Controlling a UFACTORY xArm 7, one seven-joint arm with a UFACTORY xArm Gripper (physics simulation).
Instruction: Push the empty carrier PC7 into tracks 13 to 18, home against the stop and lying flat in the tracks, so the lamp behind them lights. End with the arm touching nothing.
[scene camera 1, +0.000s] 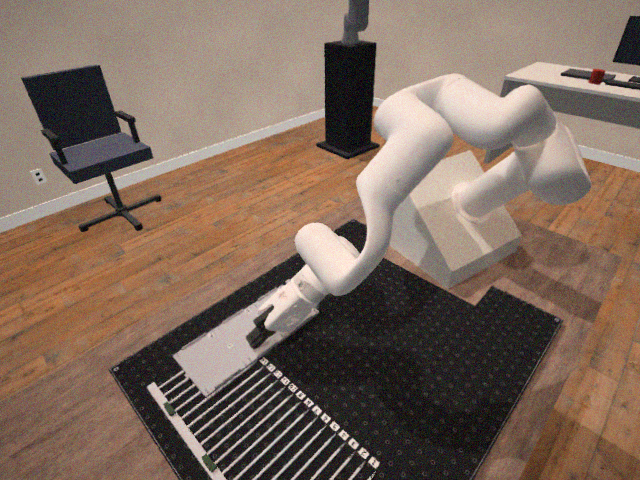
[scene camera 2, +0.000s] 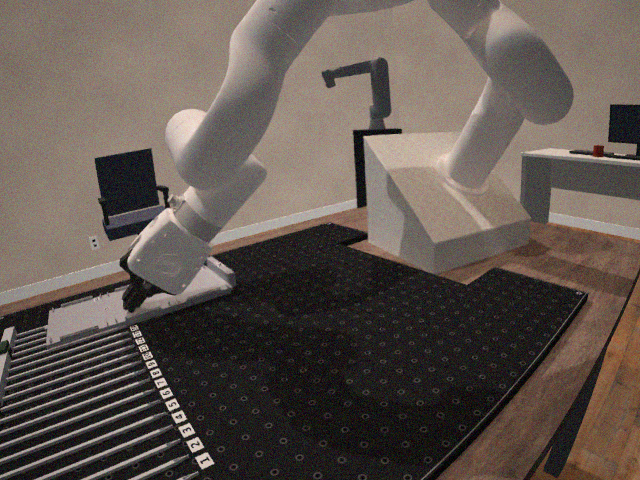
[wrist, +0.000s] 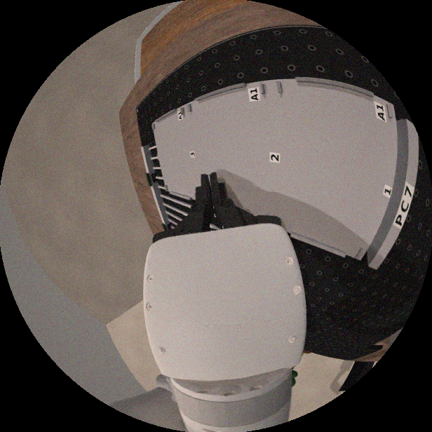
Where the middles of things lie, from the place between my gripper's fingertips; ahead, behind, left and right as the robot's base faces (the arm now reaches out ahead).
Scene:
I see the carrier PC7 (scene camera 2: 87, 316) 3 cm to the right of my hand and 2 cm behind it. Also, from my hand: track deck (wrist: 146, 153): 16 cm to the left, 9 cm ahead, 1 cm below.

